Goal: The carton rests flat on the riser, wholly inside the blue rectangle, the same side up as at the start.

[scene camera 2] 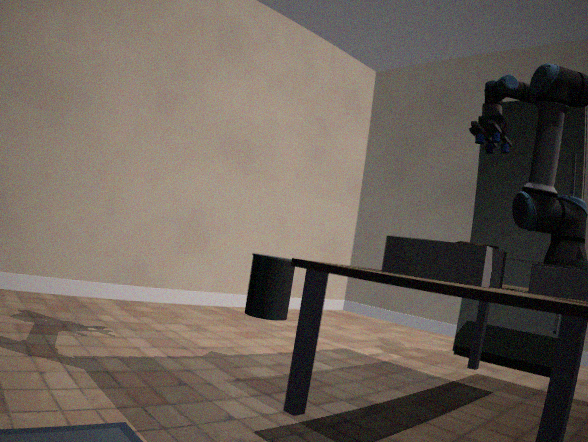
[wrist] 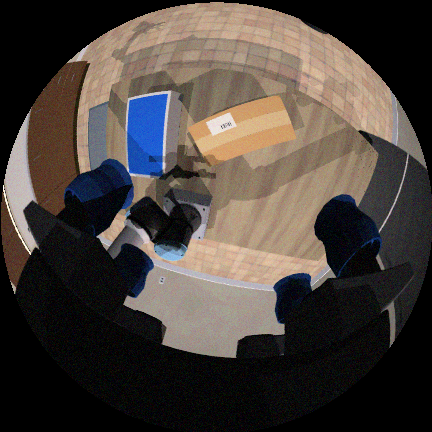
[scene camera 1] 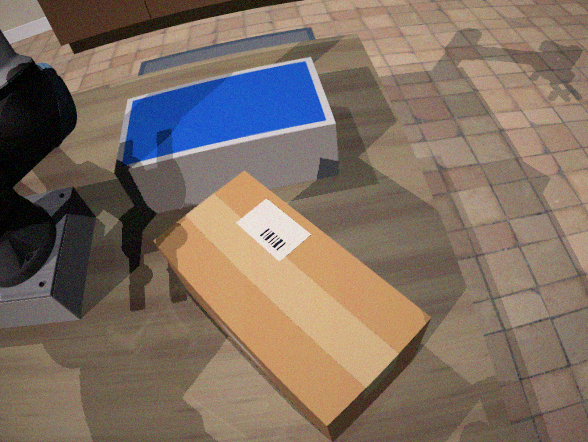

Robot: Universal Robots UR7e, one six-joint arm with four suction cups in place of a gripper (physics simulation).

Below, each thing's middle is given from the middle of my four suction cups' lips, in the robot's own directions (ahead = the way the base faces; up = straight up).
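The grey riser [scene camera 2: 477, 265] is 350 mm to the left of my suction cup, 10 mm ahead of it and 510 mm below it. I also see the brown carton [scene camera 1: 329, 333], which is 50 mm ahead of my suction cup, 10 mm to the right of it and 490 mm below it.
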